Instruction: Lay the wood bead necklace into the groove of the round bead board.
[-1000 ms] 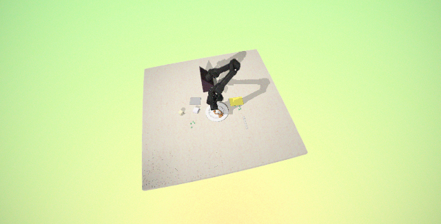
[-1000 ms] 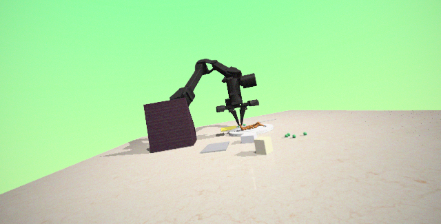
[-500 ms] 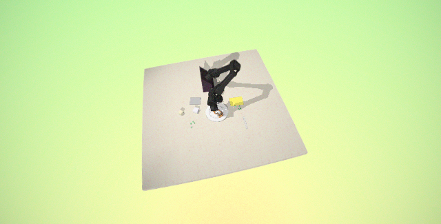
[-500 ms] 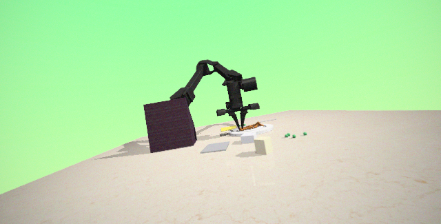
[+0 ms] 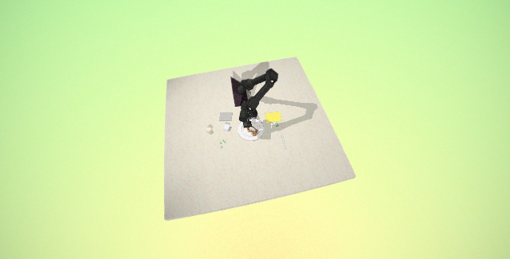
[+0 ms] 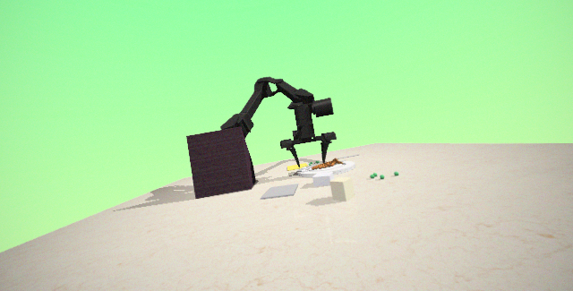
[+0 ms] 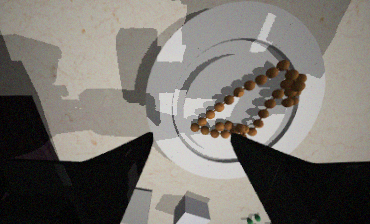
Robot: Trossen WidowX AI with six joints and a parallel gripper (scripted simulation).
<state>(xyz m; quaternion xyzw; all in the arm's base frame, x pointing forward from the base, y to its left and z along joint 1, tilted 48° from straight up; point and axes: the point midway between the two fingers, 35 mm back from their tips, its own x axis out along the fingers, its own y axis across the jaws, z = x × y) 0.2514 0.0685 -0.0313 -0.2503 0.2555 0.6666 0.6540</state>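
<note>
The round white bead board lies 50 mm ahead of my gripper tip, 20 mm to the left of it and 20 mm below it. The rest, counted from my gripper tip: cream cube 10 mm ahead, 290 mm to the right, 10 mm below; yellow card 40 mm behind, 220 mm to the left, 30 mm below; grey flat plate 110 mm behind, 160 mm to the right, 30 mm below.
</note>
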